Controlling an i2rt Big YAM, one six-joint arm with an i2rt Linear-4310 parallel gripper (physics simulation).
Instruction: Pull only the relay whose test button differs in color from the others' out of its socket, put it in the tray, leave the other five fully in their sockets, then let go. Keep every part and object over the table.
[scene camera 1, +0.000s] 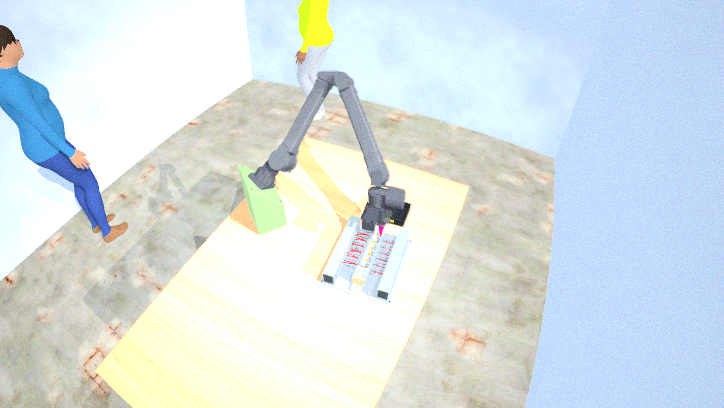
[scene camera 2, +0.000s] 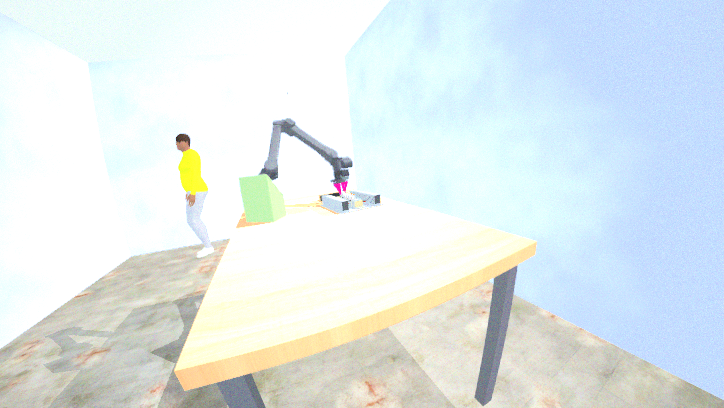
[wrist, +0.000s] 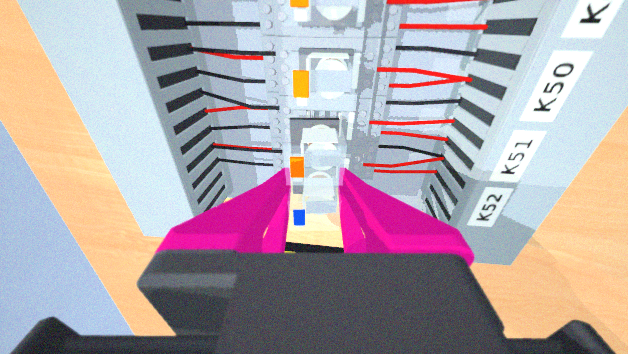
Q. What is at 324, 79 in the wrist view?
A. A relay.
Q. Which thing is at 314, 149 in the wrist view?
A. A relay.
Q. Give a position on a relay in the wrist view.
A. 310, 207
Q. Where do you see my gripper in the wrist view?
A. At 314, 177
